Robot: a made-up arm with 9 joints. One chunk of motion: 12 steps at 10 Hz.
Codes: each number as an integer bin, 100 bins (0 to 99) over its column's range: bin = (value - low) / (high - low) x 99, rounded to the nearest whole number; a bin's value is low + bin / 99 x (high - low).
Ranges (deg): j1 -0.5..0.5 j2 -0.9..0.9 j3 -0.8..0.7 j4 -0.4..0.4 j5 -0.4..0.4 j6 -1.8..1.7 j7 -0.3..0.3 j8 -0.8..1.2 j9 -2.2..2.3
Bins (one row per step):
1: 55 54 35 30 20 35 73 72 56
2: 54 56 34 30 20 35 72 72 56
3: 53 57 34 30 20 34 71 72 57
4: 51 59 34 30 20 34 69 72 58
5: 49 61 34 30 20 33 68 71 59
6: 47 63 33 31 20 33 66 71 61
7: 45 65 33 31 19 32 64 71 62
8: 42 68 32 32 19 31 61 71 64
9: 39 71 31 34 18 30 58 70 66
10: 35 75 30 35 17 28 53 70 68
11: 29 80 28 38 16 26 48 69 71
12: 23 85 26 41 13 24 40 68 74
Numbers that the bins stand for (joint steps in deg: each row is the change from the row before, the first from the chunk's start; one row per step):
1: 0.056 0.082 -0.270 -0.158 -0.238 -0.563 0.142 0.655 0.345
2: 0.045 0.118 -0.285 -0.158 -0.238 -0.563 0.136 0.655 0.345
3: 0.035 0.136 -0.285 -0.158 -0.238 -0.598 0.130 0.655 0.391
4: 0.015 0.173 -0.285 -0.158 -0.238 -0.598 0.118 0.655 0.436
5: -0.005 0.209 -0.285 -0.158 -0.238 -0.633 0.112 0.634 0.482
6: -0.025 0.245 -0.300 -0.149 -0.238 -0.633 0.100 0.634 0.573
7: -0.045 0.282 -0.300 -0.149 -0.246 -0.669 0.088 0.634 0.618
8: -0.076 0.336 -0.315 -0.141 -0.246 -0.704 0.070 0.634 0.709
9: -0.106 0.391 -0.330 -0.125 -0.255 -0.739 0.052 0.614 0.800
10: -0.146 0.464 -0.345 -0.117 -0.263 -0.810 0.021 0.614 0.891
11: -0.207 0.555 -0.376 -0.093 -0.271 -0.881 -0.009 0.594 1.027
12: -0.268 0.645 -0.406 -0.069 -0.295 -0.952 -0.058 0.574 1.164

